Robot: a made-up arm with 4 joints. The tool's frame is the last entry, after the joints.
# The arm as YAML. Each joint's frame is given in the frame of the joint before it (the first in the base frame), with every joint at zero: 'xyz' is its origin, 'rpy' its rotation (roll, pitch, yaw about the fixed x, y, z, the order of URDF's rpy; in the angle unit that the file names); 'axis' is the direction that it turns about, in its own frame. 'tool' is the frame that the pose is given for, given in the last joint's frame.
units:
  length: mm
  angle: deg
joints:
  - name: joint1
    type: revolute
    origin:
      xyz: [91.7, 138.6, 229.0]
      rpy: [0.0, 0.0, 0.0]
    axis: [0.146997, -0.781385, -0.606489]
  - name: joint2
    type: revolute
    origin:
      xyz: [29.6, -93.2, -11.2]
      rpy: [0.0, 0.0, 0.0]
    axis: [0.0, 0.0, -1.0]
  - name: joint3
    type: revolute
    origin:
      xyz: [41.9, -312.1, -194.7]
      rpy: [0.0, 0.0, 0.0]
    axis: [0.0, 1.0, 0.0]
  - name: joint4
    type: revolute
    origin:
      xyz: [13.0, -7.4, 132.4]
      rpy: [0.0, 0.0, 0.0]
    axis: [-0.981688, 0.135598, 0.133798]
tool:
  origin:
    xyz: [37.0, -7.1, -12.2]
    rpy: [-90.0, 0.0, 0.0]
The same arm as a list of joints. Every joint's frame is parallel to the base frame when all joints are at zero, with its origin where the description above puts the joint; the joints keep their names.
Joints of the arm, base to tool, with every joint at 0 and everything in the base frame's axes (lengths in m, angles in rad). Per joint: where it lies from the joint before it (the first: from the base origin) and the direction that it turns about. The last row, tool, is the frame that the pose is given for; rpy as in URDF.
joint1: origin 0.0917 0.1386 0.2290 axis 0.146997 -0.781385 -0.606489
joint2: origin 0.0296 -0.0932 -0.0112 axis -z
joint3: origin 0.0419 -0.3121 -0.1947 axis +y
joint4: origin 0.0130 -0.0074 0.1324 axis -0.981688 0.135598 0.133798
tool: origin 0.0370 -0.0071 -0.0122 rpy -1.5708 0.0000 0.0000

